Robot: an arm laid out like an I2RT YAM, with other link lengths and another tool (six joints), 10 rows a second.
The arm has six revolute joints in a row. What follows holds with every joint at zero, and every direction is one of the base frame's.
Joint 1 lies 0.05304 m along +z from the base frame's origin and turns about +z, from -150 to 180 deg.
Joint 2 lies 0.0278 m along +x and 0.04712 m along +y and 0.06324 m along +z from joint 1 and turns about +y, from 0 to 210 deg.
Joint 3 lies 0.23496 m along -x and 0.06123 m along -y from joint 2 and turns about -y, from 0 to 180 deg.
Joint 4 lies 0.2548 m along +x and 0.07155 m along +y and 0.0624 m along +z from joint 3 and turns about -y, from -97 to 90 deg.
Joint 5 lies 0.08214 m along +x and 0.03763 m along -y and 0.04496 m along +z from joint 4 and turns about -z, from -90 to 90 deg.
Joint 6 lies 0.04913 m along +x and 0.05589 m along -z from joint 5 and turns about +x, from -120 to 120 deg.
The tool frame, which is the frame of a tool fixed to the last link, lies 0.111 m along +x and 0.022 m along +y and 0.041 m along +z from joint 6; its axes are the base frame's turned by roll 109.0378, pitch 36.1 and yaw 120.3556 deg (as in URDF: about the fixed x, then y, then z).
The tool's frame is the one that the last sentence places.
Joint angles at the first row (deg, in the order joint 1, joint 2, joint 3, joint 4, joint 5, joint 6):
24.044, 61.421, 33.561, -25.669, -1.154, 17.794
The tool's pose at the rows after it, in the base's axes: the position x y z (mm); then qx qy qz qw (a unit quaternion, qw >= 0):
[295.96, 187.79, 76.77, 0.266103, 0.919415, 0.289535, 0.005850]
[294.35, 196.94, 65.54, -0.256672, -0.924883, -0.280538, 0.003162]
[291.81, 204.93, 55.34, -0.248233, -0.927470, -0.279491, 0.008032]
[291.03, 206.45, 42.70, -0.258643, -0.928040, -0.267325, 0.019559]
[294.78, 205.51, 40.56, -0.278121, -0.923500, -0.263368, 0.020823]
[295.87, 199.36, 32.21, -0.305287, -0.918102, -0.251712, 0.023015]
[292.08, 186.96, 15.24, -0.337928, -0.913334, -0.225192, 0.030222]
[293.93, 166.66, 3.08, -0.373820, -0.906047, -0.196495, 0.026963]
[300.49, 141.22, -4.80, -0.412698, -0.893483, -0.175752, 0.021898]
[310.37, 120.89, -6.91, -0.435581, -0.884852, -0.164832, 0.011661]
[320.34, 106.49, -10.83, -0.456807, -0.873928, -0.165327, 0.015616]
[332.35, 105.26, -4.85, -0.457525, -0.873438, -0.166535, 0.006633]
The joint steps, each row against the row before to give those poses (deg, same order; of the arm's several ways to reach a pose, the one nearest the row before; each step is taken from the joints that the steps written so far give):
3.018, 4.030, 1.497, 1.130, -0.175, -0.805
1.597, 3.083, 0.187, 1.683, 0.357, -0.070
1.397, 2.088, -0.827, 2.657, 0.072, 0.275
0.755, 3.014, 0.513, 0.368, 0.696, 1.294
0.359, 1.591, 1.227, -0.534, 1.130, 2.257
0.161, 1.622, 0.351, -0.592, 1.685, 2.626
-0.104, 2.158, -0.338, -1.215, 2.127, 2.537
-1.709, 1.756, -0.018, -1.414, 2.549, 1.429
-3.506, 1.371, 0.154, -1.022, 1.667, 0.574
-3.509, 0.990, 0.426, 0.166, 1.105, -1.016
-3.398, 2.080, 1.203, 0.375, -0.893, -0.519
-0.719, 1.294, 2.272, -0.086, 0.446, -0.638

